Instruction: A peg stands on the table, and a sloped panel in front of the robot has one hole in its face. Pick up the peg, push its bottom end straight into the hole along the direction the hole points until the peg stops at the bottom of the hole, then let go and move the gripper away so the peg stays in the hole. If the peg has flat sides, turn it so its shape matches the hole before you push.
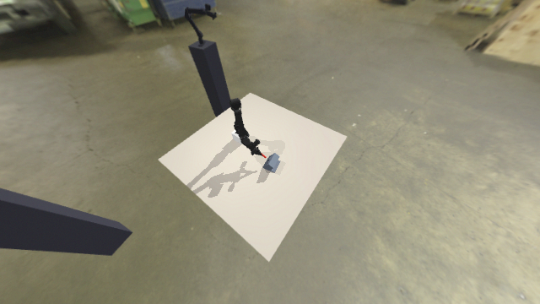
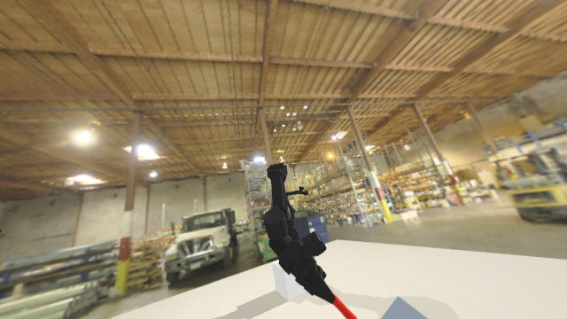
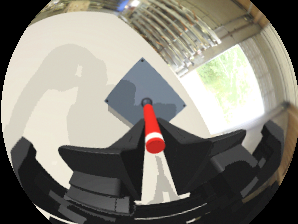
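The grey-blue sloped panel lies 8 cm ahead of my gripper tip and 6 cm below it. The rest, counted from my gripper tip: red round peg (1 cm behind, 1 cm above).
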